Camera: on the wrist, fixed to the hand. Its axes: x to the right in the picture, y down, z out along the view.
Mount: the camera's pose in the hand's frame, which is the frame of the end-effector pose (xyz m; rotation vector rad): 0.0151 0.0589 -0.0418 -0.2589 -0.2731 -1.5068
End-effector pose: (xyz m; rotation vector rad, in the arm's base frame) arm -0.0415 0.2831 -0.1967 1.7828 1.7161 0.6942
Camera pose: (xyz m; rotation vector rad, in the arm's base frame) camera -0.0287 0.2988 -0.1257 0.0910 2.0126 -0.0333
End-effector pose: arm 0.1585 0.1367 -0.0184 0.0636 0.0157 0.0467
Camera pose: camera 0.1701 0.1988 -0.0566 -0.2123 -0.2169 -1.4641
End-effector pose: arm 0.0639 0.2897 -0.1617 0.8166 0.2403 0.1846
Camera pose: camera 0.0624 0.3622 -0.1479 0.2346 0.4987 -1.2759
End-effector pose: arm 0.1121 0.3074 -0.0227 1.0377 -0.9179 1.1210
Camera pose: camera 0.0601 0.3579 -0.0092 1.2561 -0.2426 -0.3905
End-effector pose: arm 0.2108 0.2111 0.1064 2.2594 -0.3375 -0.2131
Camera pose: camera 0.2260 0.1994 0.1777 1.7657 1.2433 -1.2229
